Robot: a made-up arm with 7 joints. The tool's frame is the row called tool.
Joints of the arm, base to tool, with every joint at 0 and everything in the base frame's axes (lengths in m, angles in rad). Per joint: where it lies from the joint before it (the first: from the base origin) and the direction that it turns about. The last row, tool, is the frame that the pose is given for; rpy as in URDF.
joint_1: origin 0 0 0 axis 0.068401 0.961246 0.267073
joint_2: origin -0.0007 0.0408 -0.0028 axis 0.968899 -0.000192 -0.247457
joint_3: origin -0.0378 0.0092 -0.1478 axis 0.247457 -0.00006 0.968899
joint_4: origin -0.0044 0 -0.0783 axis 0.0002 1 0.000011
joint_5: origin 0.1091 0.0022 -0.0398 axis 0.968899 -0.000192 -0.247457
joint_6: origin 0.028 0 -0.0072 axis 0.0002 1 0.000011
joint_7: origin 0.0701 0 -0.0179 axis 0.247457 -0.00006 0.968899
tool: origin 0 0 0 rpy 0 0.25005 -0.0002
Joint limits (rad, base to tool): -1.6..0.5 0..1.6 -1.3..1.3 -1.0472..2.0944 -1.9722..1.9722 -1.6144..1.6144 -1.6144..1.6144
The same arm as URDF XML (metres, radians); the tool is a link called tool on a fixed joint. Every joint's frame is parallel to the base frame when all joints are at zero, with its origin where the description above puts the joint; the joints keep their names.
<robot name="arm">
<joint name="tool_fixed" type="fixed"><parent link="link7"/><child link="tool"/><origin xyz="0 0 0" rpy="0 0.25 -0.0002"/></joint>
<joint name="joint_7" type="revolute"><parent link="link6"/><child link="link7"/><origin xyz="0.0701 0 -0.0179"/><axis xyz="0.247497 -0.0001 0.968889"/><limit lower="-1.6144" upper="1.6144"/></joint>
<joint name="joint_6" type="revolute"><parent link="link5"/><child link="link6"/><origin xyz="0.028 0 -0.0072"/><axis xyz="0.0002 1 0"/><limit lower="-1.6144" upper="1.6144"/></joint>
<joint name="joint_5" type="revolute"><parent link="link4"/><child link="link5"/><origin xyz="0.1091 0.0022 -0.0398"/><axis xyz="0.968889 -0.0002 -0.247497"/><limit lower="-1.9722" upper="1.9722"/></joint>
<joint name="joint_4" type="revolute"><parent link="link3"/><child link="link4"/><origin xyz="-0.0044 0 -0.0783"/><axis xyz="0.0002 1 0"/><limit lower="-1.0472" upper="2.0944"/></joint>
<joint name="joint_3" type="revolute"><parent link="link2"/><child link="link3"/><origin xyz="-0.0378 0.0092 -0.1478"/><axis xyz="0.247497 -0.0001 0.968889"/><limit lower="-1.3" upper="1.3"/></joint>
<joint name="joint_2" type="revolute"><parent link="link1"/><child link="link2"/><origin xyz="-0.0007 0.0408 -0.0028"/><axis xyz="0.968889 -0.0002 -0.247497"/><limit lower="0" upper="1.6"/></joint>
<joint name="joint_1" type="revolute"><parent link="base"/><child link="link1"/><origin xyz="0 0 0"/><axis xyz="0.068403 0.961235 0.26711"/><limit lower="-1.6" upper="0.5"/></joint>
<link name="base"/>
<link name="link1"/>
<link name="link2"/>
<link name="link3"/>
<link name="link4"/>
<link name="link5"/>
<link name="link6"/>
<link name="link7"/>
<link name="tool"/>
</robot>

